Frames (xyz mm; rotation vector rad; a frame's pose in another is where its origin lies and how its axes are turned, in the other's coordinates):
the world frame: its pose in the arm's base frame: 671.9 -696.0 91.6 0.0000 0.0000 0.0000
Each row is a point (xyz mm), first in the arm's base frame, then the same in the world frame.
Working: the arm's base frame: its pose in the world frame: -671.9 696.0 -91.6 0.0000 0.0000 0.0000

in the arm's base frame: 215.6 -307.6 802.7
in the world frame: -456.3 388.4 711.1
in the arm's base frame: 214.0 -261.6 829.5
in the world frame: -457.9 434.4 737.9
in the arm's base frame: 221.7 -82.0 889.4
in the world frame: -450.2 614.0 797.8
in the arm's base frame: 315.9 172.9 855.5
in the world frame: -356.0 868.9 763.9
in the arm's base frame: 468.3 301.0 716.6
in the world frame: -203.6 997.0 625.0
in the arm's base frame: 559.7 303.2 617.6
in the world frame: -112.2 999.2 526.0
